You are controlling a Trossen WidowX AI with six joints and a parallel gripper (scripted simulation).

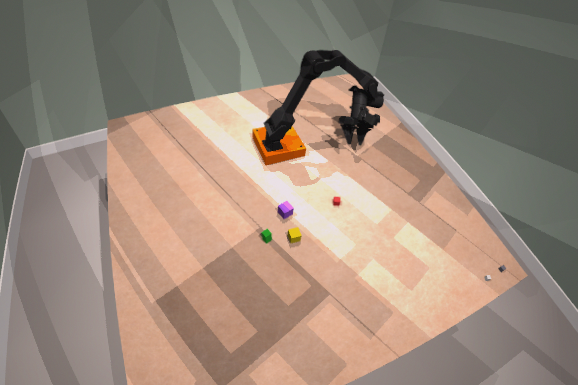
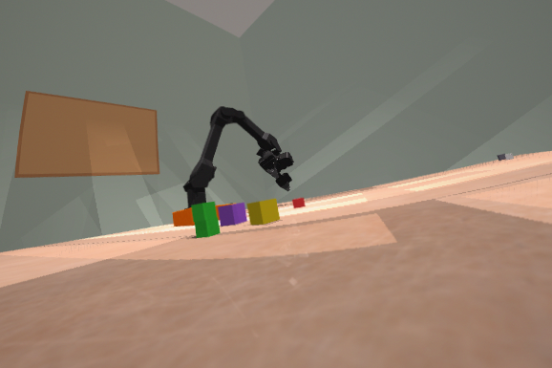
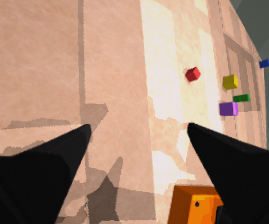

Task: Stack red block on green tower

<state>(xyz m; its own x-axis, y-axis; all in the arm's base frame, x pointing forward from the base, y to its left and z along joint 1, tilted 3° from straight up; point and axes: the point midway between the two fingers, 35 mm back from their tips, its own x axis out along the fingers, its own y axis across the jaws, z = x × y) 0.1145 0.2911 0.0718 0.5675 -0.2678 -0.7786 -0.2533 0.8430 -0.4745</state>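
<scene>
Right now my gripper tip is 17 cm short of the red block, 16 cm to the left of it and 7 cm above it. From my gripper tip the other things lie so: purple block 34 cm to the right, 15 cm ahead, 6 cm below; then yellow block 36 cm to the right, 25 cm ahead, 6 cm below.
</scene>
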